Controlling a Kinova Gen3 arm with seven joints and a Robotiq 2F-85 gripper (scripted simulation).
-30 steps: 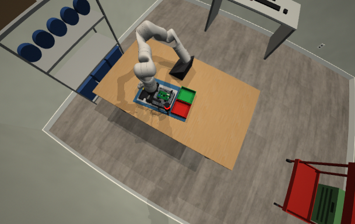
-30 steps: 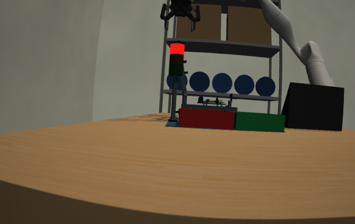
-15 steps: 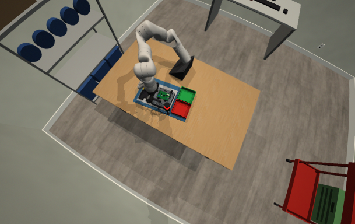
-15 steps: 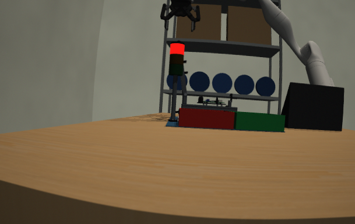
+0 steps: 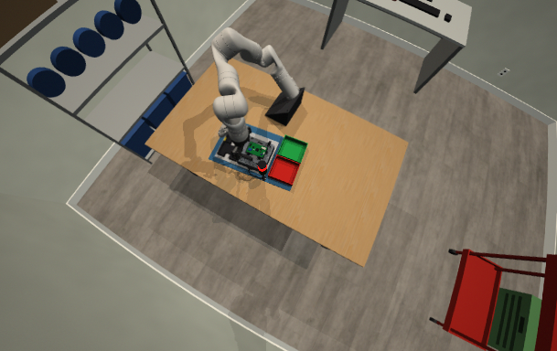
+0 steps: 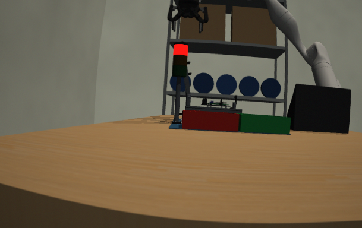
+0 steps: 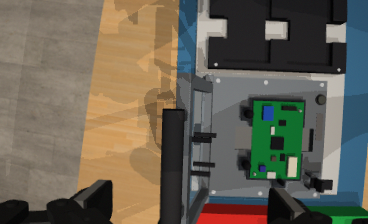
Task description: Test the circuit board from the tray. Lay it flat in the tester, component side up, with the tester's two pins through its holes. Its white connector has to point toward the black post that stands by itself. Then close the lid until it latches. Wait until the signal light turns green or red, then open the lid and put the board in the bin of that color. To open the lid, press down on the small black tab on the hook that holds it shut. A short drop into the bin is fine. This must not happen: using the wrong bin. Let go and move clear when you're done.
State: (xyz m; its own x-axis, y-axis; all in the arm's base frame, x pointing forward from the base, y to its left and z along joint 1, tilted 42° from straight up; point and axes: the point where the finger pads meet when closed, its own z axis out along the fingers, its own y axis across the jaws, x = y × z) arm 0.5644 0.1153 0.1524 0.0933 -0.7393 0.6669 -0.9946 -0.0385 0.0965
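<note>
My gripper is now 260 mm above the green circuit board, 120 mm past it and 10 mm to the left of it. Also, from my hand: tester lid 140 mm below; red bin 320 mm below, 190 mm to the left, 90 mm behind; green bin 320 mm below, 240 mm behind, 180 mm to the left.
</note>
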